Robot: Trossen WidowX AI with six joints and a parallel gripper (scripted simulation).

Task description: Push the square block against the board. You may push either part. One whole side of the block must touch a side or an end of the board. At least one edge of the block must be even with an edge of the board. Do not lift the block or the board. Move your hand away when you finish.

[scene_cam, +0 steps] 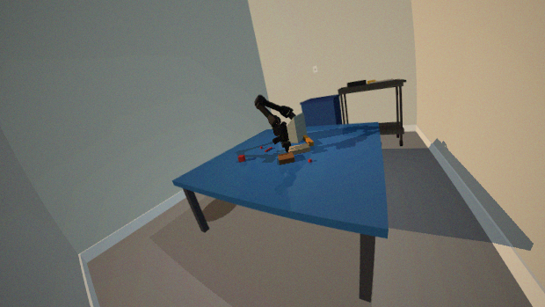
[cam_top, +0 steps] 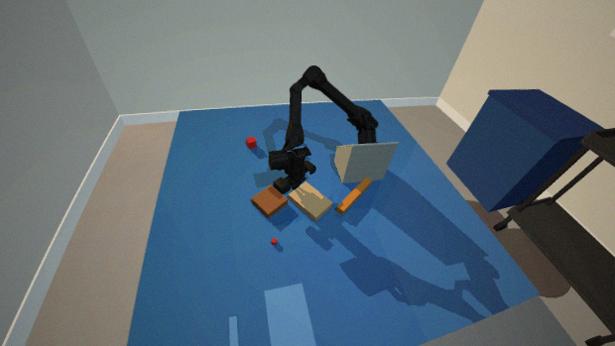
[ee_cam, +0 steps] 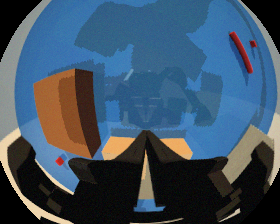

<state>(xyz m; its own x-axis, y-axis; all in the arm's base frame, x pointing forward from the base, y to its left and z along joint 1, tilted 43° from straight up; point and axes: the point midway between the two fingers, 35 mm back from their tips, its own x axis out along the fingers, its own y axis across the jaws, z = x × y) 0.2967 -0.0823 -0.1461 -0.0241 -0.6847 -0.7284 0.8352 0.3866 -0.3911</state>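
My gripper tip is 70 mm to the right of the tan block, 50 mm past it and 10 mm below it. From my gripper tip the other things lie so: thin red stick 210 mm to the right, 60 mm behind; then orange bar 240 mm behind, 80 mm to the left, 10 mm above; then brown block 110 mm ahead, 50 mm to the left, 10 mm above.
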